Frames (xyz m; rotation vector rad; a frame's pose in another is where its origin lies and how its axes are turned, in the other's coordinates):
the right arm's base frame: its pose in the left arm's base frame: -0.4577 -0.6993 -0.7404 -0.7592 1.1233 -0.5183
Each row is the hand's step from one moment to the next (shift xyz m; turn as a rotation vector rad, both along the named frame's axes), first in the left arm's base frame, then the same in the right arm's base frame.
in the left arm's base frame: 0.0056 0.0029 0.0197 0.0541 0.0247 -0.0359
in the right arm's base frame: -0.0119 -0.0132 0.0106 0.0236 0.0432 0.0490
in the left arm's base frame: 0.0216 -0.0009 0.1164 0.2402 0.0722 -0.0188
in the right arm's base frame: -0.0619 -0.0894 0.0468 0.0465 0.0605 0.2397
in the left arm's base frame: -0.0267 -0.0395 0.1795 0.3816 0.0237 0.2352
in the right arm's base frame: -0.0899 -0.1624 0.0057 -0.0215 -0.1649 0.4170
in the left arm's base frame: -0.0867 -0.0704 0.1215 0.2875 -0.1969 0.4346
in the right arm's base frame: -0.0545 -0.1380 -0.0722 -0.0189 -0.4594 0.3144
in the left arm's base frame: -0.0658 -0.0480 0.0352 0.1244 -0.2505 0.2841
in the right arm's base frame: -0.0108 -0.0578 -0.0665 0.0514 -0.3789 0.1127
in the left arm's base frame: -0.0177 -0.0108 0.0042 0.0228 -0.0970 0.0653
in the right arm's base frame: -0.0012 -0.0102 -0.0185 0.0378 -0.1126 0.0096
